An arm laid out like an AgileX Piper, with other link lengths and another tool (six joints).
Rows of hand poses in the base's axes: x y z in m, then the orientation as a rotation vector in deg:
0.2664, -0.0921, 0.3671, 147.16, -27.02, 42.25
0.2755, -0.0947, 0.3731, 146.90, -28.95, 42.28
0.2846, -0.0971, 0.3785, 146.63, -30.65, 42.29
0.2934, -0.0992, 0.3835, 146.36, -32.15, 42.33
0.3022, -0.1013, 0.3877, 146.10, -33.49, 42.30
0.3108, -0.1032, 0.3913, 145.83, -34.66, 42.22
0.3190, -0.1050, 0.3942, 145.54, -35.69, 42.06
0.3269, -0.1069, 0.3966, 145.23, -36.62, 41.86
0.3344, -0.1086, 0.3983, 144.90, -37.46, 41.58
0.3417, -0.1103, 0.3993, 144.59, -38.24, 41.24
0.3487, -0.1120, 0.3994, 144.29, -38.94, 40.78
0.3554, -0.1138, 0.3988, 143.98, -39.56, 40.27
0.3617, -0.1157, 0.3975, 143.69, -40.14, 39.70
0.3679, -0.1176, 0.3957, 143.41, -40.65, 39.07
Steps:
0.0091, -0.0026, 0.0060, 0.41, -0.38, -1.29
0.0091, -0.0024, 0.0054, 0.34, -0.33, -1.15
0.0088, -0.0021, 0.0050, 0.29, -0.32, -1.01
0.0088, -0.0021, 0.0042, 0.25, -0.24, -0.92
0.0086, -0.0019, 0.0036, 0.18, -0.17, -0.83
0.0082, -0.0018, 0.0029, 0.11, -0.09, -0.77
0.0079, -0.0019, 0.0024, 0.06, -0.04, -0.72
0.0075, -0.0017, 0.0017, 0.01, 0.03, -0.69
0.0073, -0.0017, 0.0010, 0.01, 0.08, -0.66
0.0070, -0.0017, 0.0001, -0.01, 0.18, -0.63
0.0067, -0.0018, -0.0006, -0.05, 0.24, -0.60
0.0063, -0.0019, -0.0013, -0.05, 0.29, -0.58
0.0062, -0.0019, -0.0018, -0.06, 0.34, -0.55

